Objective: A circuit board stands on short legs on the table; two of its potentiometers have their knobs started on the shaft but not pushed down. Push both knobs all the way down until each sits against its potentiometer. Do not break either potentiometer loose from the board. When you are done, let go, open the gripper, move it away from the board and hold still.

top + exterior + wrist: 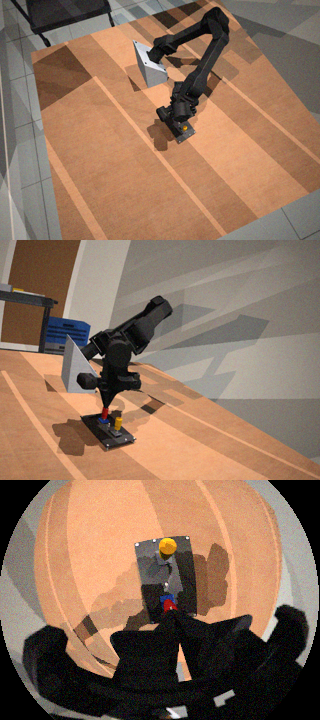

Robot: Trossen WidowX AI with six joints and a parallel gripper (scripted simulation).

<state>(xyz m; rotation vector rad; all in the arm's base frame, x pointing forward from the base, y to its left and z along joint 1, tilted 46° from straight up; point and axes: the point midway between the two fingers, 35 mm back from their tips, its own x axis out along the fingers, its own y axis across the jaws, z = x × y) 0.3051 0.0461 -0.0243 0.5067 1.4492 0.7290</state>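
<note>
Right now the red knob is 10 mm below my gripper tip. The rest, counted from my gripper tip: yellow knob: 80 mm ahead, 10 mm to the left, 10 mm below.
</note>
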